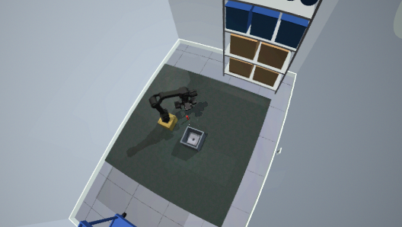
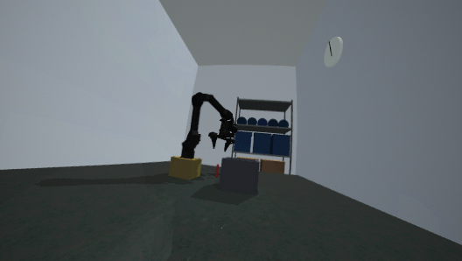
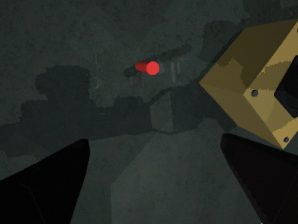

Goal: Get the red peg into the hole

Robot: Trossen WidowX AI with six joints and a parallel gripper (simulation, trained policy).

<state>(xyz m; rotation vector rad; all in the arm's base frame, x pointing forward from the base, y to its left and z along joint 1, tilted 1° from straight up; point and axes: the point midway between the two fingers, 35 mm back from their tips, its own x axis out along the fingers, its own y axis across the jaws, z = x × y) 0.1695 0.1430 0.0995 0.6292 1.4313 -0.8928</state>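
My gripper tip is 1 cm short of the red peg, 4 cm to the left of it and 13 cm above it. The rest, counted from my gripper tip: light grey plate 13 cm ahead, 24 cm to the right, 12 cm below.
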